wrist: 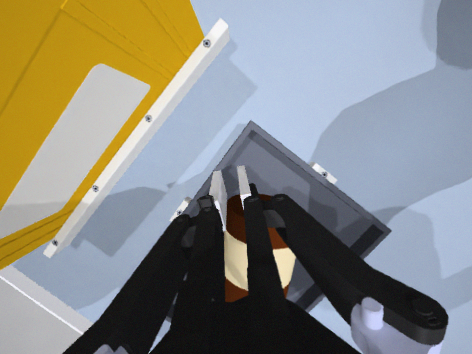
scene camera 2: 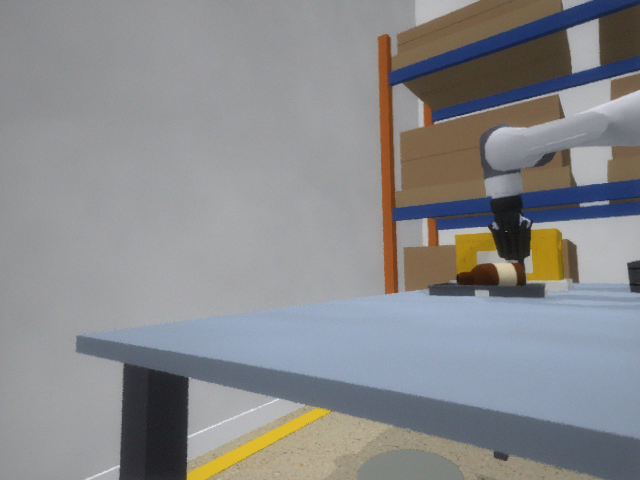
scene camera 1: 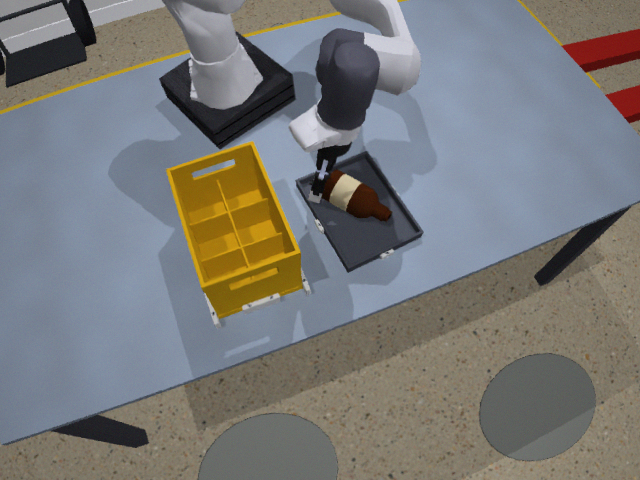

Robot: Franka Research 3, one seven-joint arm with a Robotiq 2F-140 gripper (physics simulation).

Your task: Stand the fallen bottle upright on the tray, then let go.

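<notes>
A brown bottle [scene camera 1: 368,200] [scene camera 2: 485,273] [wrist: 236,257] with a cream label lies on its side on the dark grey tray [scene camera 1: 356,242] [scene camera 2: 449,291] [wrist: 280,162]. In scene camera 1 its neck points to the lower right, and its base is near the tray's left edge. My gripper [scene camera 1: 315,194] [wrist: 231,180] points down at the base end of the bottle. Its fingers are almost together, with a narrow gap and no bottle body held between them. In the wrist view the fingers cover part of the bottle. Whether the fingertips touch the base is unclear.
A yellow crate [scene camera 1: 253,271] [scene camera 2: 547,258] [wrist: 30,60] with compartments stands beside the tray, left of it in scene camera 1. The arm's black base block [scene camera 1: 222,131] is behind the crate. A shelf rack [scene camera 2: 386,170] with cardboard boxes stands beyond the table [scene camera 1: 465,206].
</notes>
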